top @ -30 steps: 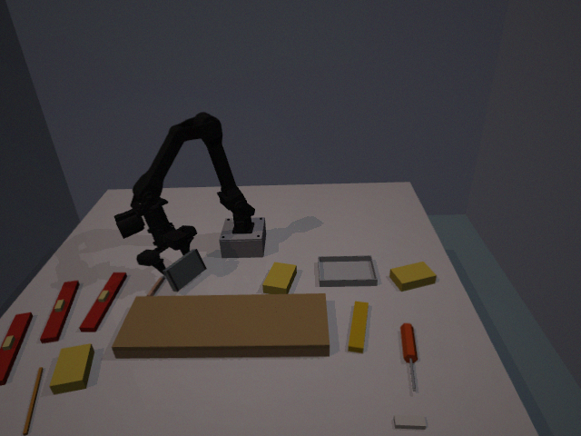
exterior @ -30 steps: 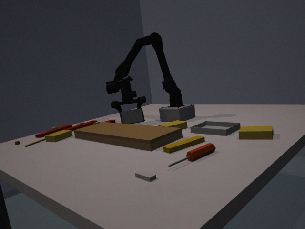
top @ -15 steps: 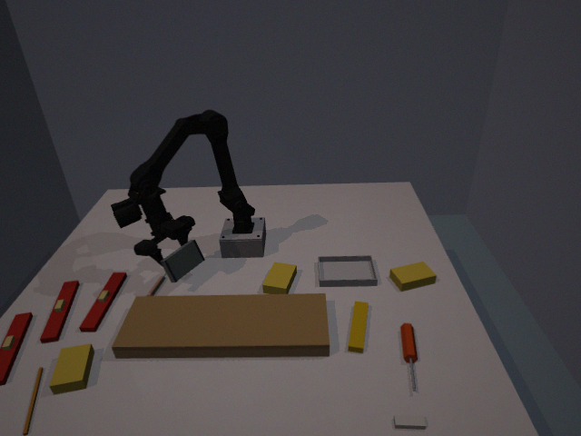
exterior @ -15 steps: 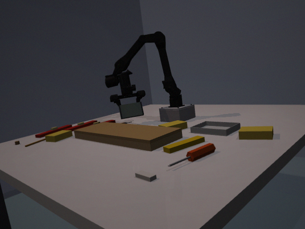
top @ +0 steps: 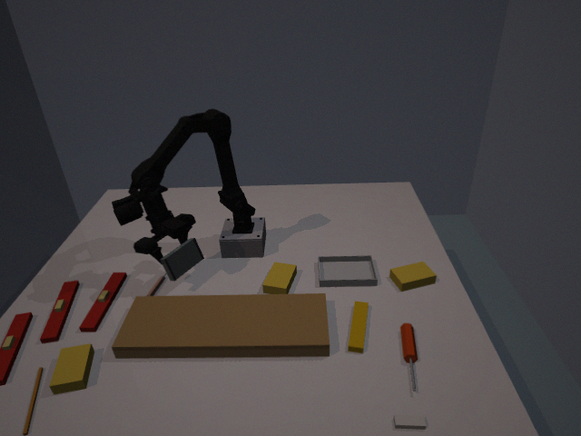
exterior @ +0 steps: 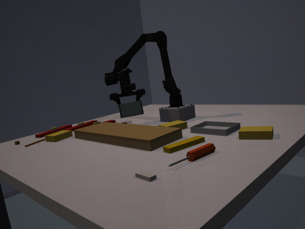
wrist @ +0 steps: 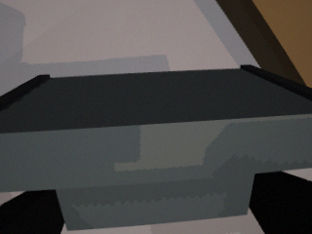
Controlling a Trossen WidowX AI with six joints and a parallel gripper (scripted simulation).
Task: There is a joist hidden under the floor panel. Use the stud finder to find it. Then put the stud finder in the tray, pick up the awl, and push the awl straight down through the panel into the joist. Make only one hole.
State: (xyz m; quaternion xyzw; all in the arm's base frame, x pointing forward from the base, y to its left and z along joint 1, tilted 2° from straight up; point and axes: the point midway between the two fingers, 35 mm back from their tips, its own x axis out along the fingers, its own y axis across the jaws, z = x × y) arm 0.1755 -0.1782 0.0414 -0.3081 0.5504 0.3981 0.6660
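My gripper tip is 7 cm above the awl, 6 cm to the left of it and 1 cm short of it. The rest, counted from my gripper tip: thin stick: 42 cm ahead, 21 cm to the right, 8 cm below; then stud finder: 1 cm to the left, 1 cm behind; then grey tray: 50 cm to the left, 7 cm below, 4 cm behind.
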